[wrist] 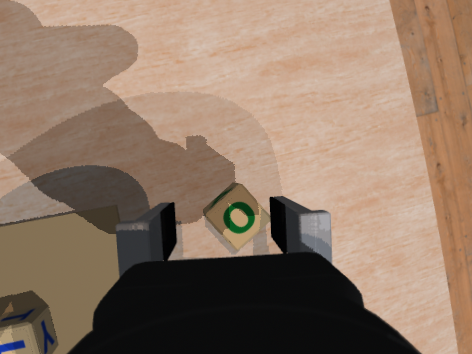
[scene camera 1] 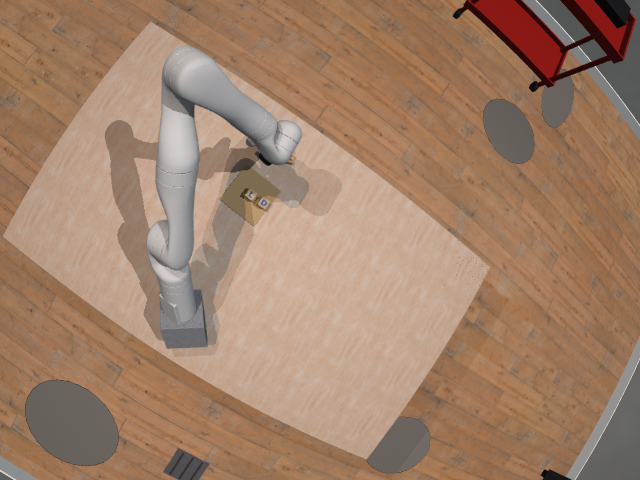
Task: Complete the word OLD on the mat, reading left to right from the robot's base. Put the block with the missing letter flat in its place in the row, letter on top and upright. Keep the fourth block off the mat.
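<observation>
The tan mat (scene camera 1: 253, 218) (wrist: 65, 255) carries the L block (scene camera 1: 250, 194) (wrist: 25, 332), cut off at the lower left of the wrist view, and the D block (scene camera 1: 263, 203) to its right. A wooden block with a green O (wrist: 239, 218) sits off the mat on the table, letter up, turned cornerwise to the fingers. My gripper (wrist: 223, 219) is open and empty, above the O block, with a finger to each side and gaps between. Another block with a red mark (scene camera 1: 292, 159) shows partly beside the wrist, off the mat. The arm hides the fingertips in the scene view.
The pale table (scene camera 1: 336, 310) (wrist: 325, 75) has its edge beyond the gripper, at the right of the wrist view. The robot base (scene camera 1: 184, 330) stands at the table's lower side. A red cart (scene camera 1: 516, 38) stands on the floor at the upper right.
</observation>
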